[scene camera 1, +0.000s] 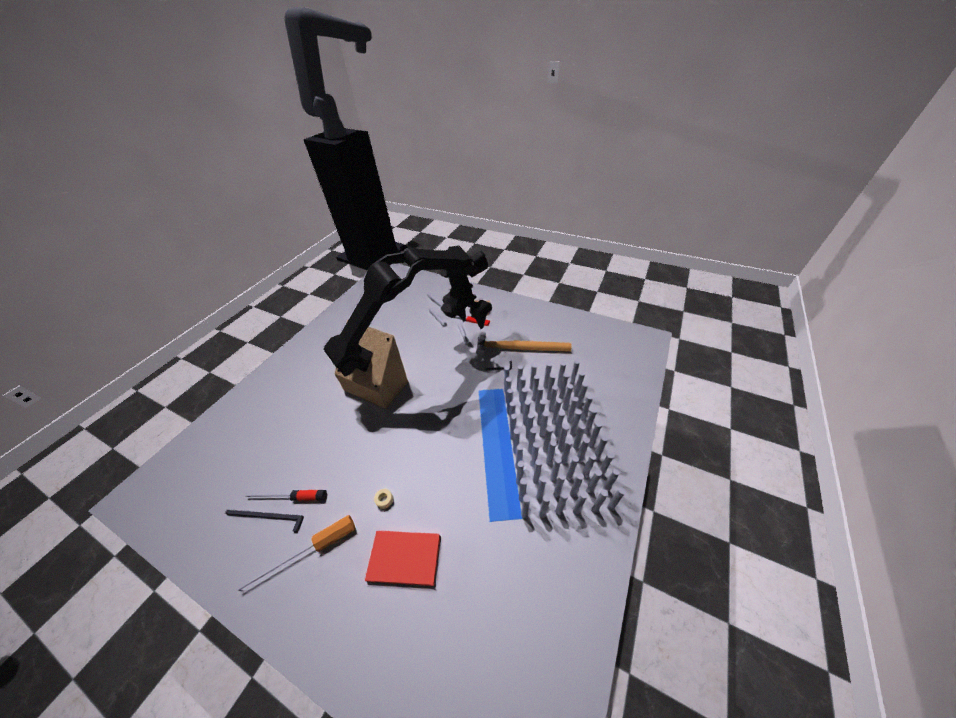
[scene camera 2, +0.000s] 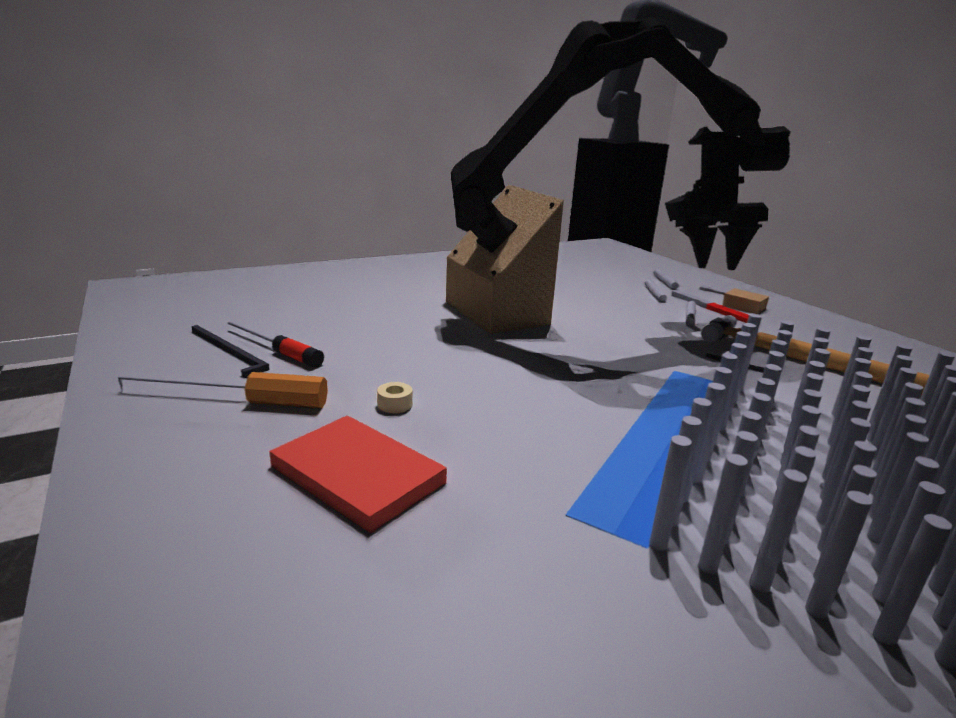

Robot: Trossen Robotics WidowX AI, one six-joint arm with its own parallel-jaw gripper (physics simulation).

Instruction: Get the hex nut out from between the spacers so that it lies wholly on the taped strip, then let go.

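Seen in the pictures: gripper, fingertip midpoint: [scene camera 1: 473, 324] [scene camera 2: 716, 269]; arm's base, origin of the base link: [scene camera 1: 361, 358] [scene camera 2: 497, 234].
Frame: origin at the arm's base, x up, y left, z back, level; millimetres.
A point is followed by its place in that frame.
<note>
Many upright grey spacers [scene camera 1: 615, 503] [scene camera 2: 839, 554] stand in rows on the grey table, at the right in both views. The blue taped strip [scene camera 1: 494, 455] {x -144, y -16, z -466 mm} [scene camera 2: 637, 463] {x -144, y -53, z -494 mm} lies flat along their left side. The hex nut does not show in either view; the spacers hide much of the surface between them. My gripper [scene camera 1: 468, 318] {x -28, y 312, z -202 mm} [scene camera 2: 717, 267] {x -28, y 312, z -202 mm} is open and empty, with its fingers pointing down. It hangs in the air beyond the far end of the strip and the spacers, near the hammer.
A hammer [scene camera 1: 533, 347] {x -124, y 397, z -391 mm} [scene camera 2: 714, 330] {x -121, y 295, z -242 mm} lies beyond the spacers, near small tools. A wooden block [scene camera 1: 396, 370] {x -50, y 41, z -88 mm} [scene camera 2: 537, 285] {x -69, y 38, z -88 mm} stands left of it. A tape roll [scene camera 1: 384, 506] {x -129, y -279, z -297 mm} [scene camera 2: 394, 404] {x -132, y -272, z -301 mm}, a red slab [scene camera 1: 403, 558] {x -125, y -346, z -414 mm} [scene camera 2: 355, 463] {x -125, y -346, z -418 mm}, screwdrivers and a black hex key [scene camera 1: 262, 514] {x -136, y -451, z -35 mm} [scene camera 2: 224, 347] {x -140, y -455, z -37 mm} lie at the left.
</note>
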